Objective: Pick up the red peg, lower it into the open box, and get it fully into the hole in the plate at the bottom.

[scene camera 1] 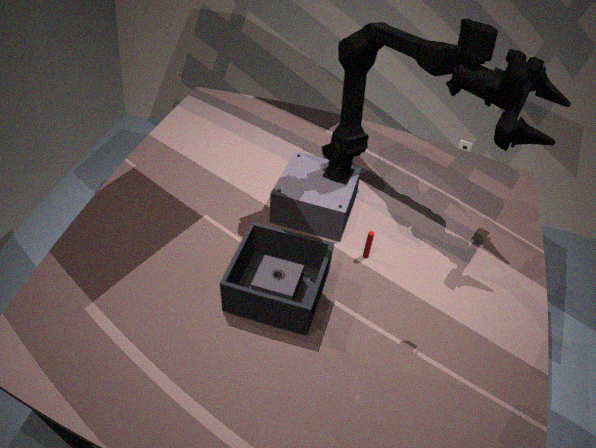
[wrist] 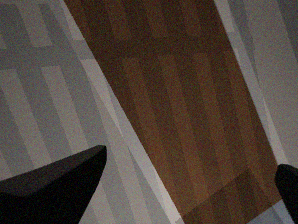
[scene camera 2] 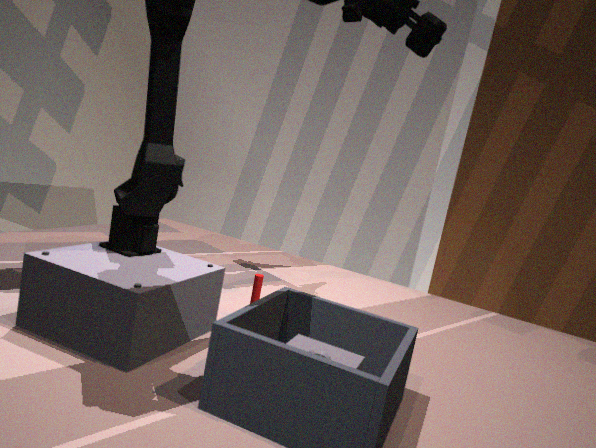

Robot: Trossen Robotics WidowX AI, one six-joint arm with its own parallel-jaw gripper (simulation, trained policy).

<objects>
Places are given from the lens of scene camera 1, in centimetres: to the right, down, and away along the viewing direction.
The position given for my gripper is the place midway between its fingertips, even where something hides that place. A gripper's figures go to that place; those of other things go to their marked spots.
my gripper [scene camera 1: 562, 123]: 44, -17, 66
plate [scene camera 1: 277, 277]: -4, 12, 106
dark box [scene camera 1: 238, 298]: -12, 15, 98
</objects>
